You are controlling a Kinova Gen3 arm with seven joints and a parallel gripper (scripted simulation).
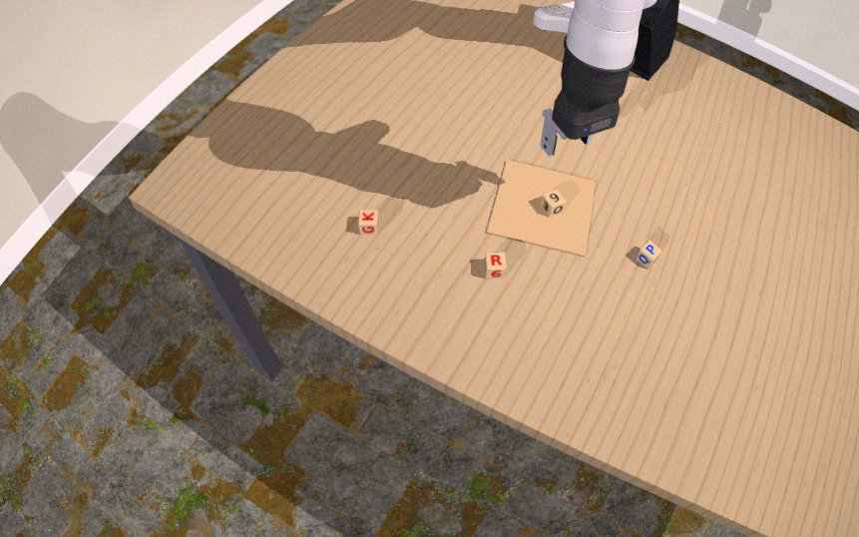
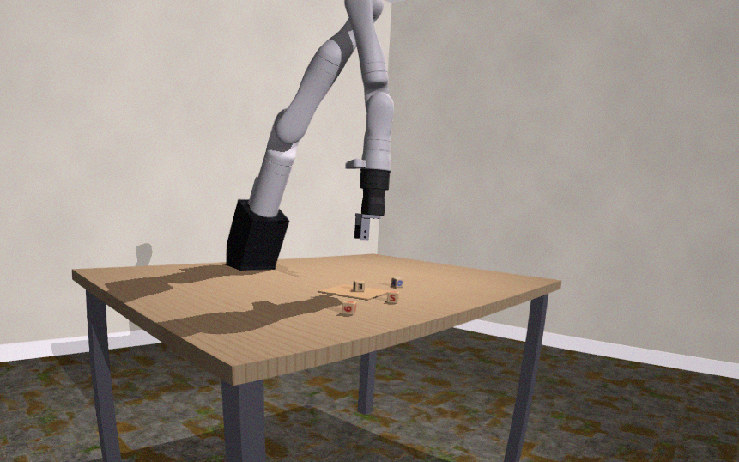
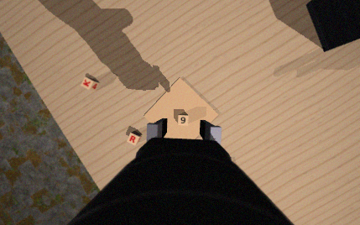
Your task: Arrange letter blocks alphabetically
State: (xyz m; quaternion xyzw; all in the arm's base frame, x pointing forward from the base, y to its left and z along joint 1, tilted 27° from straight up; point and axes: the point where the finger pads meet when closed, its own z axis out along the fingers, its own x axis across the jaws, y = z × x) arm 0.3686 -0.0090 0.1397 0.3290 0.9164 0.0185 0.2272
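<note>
The block is 14 cm below my hand. The rest, counted from my hand: tan mat (15 cm below, 1 cm to the right).
</note>
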